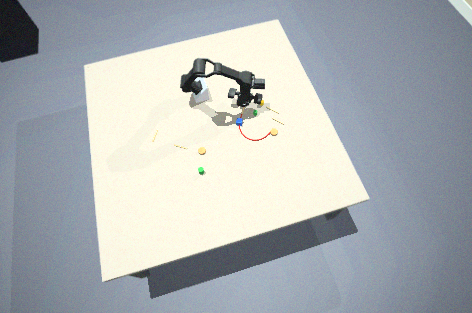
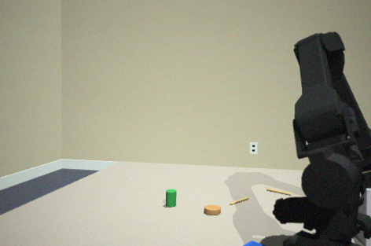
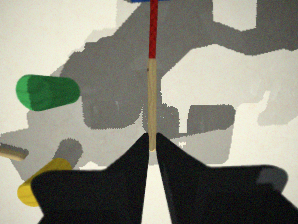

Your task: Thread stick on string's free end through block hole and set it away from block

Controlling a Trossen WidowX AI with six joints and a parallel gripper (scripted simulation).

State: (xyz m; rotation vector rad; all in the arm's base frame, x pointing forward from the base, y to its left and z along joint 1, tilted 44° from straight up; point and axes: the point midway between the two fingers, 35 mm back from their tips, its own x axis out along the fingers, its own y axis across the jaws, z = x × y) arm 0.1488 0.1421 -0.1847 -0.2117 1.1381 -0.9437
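The thin wooden stick lies 40 mm ahead of my gripper tip, 20 mm to the right of it and 10 mm above it. Round my gripper tip: yellow piece: 20 mm ahead, 90 mm to the left, 20 mm above; then green cylinder: 80 mm ahead, 40 mm to the left, 20 mm above; then blue block: 100 mm ahead, 60 mm to the right, 20 mm above.
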